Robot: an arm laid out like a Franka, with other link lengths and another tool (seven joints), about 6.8 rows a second.
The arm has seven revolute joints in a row. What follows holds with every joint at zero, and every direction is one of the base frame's.
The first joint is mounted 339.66 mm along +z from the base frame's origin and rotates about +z.
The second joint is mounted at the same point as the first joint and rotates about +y.
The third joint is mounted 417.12 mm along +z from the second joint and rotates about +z.
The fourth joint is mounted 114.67 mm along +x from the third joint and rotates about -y.
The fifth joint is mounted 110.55 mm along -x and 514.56 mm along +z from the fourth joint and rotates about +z.
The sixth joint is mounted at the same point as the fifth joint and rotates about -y.
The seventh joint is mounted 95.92 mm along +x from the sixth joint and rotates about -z.
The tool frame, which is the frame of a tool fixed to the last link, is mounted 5 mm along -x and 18 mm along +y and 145.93 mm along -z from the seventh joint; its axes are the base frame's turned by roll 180, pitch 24.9 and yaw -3.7 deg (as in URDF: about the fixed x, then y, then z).
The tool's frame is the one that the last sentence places.
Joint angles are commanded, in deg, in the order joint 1, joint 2, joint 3, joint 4, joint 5, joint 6, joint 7. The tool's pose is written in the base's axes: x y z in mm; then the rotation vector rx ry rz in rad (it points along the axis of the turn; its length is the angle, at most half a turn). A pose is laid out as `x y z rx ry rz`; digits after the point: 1 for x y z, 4 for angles.
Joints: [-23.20 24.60 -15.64 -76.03 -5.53 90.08 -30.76]
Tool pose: 691.7 -503.9 536.8 2.9005 -0.3025 -1.0442
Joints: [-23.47 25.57 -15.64 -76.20 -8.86 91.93 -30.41]
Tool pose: 691.2 -517.6 523.9 2.8329 -0.3149 -1.0563
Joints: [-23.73 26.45 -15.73 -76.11 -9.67 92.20 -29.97]
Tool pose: 690.5 -524.7 512.6 2.8136 -0.3312 -1.0767
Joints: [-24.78 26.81 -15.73 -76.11 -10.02 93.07 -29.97]
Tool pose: 683.3 -539.6 508.3 2.8074 -0.3545 -1.0713
